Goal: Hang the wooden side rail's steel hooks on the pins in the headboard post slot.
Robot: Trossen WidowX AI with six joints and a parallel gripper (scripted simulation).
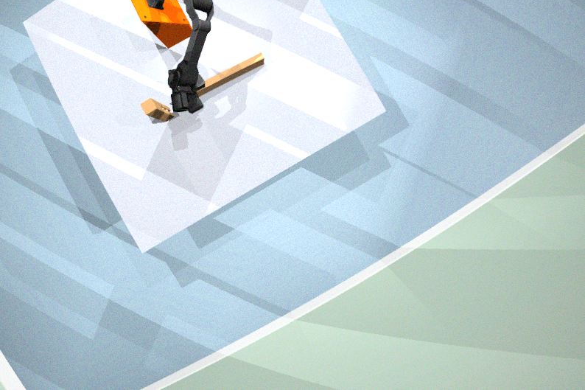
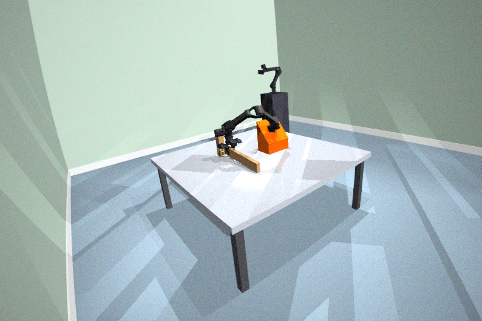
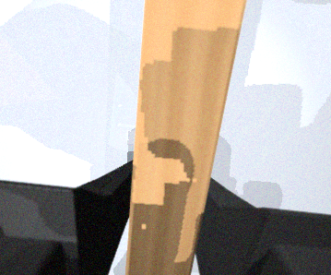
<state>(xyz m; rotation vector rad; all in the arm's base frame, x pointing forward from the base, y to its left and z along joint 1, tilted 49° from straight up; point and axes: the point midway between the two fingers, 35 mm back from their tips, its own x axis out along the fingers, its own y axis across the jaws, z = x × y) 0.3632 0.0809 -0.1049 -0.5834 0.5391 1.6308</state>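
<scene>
Now: the headboard post 10 mm ahead of my gripper tip, 150 mm to the right of it and 40 mm above it.
</scene>
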